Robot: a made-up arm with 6 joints.
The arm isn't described. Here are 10 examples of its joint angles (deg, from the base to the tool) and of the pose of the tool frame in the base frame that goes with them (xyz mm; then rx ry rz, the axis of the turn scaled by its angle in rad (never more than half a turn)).
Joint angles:
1: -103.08 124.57 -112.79 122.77 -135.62 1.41
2: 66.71 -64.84 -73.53 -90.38 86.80 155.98
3: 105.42 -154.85 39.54 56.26 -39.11 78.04
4: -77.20 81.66 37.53 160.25 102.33 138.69
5: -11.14 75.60 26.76 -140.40 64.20 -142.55
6: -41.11 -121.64 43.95 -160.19 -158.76 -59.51
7: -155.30 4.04 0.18 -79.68 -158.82 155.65
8: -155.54 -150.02 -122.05 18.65 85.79 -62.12
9: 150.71 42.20 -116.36 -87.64 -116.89 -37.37
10: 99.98 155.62 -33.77 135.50 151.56 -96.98
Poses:
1: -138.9 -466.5 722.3 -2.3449 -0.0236 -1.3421
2: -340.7 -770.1 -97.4 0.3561 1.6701 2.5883
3: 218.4 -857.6 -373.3 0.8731 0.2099 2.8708
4: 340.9 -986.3 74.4 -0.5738 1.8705 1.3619
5: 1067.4 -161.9 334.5 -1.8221 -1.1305 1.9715
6: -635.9 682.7 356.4 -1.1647 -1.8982 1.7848
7: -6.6 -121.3 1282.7 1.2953 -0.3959 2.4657
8: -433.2 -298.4 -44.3 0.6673 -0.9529 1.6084
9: 239.4 -419.8 746.6 -1.1105 -0.1771 0.5449
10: -264.1 549.2 -346.9 0.0238 1.2443 1.0668
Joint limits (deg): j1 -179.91..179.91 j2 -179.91..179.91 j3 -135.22..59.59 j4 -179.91..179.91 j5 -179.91..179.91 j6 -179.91..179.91
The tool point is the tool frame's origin. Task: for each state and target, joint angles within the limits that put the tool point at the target. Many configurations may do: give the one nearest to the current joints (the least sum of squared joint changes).
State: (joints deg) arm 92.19 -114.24 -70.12 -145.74 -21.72 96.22
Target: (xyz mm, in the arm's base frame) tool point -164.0 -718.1 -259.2
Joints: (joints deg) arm 92.16 -73.35 -88.59 -144.22 -34.50 97.33
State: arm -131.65 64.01 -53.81 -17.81 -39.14 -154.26
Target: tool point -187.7 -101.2 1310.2
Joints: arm -161.04 54.41 -55.34 -1.11 -37.44 -153.07
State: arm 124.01 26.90 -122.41 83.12 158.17 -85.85
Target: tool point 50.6 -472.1 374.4
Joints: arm 107.11 11.07 -135.22 76.00 166.33 -75.86
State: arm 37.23 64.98 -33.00 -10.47 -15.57 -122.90
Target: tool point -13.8 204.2 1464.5
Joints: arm 76.72 24.90 -14.88 -22.20 -14.37 -118.92
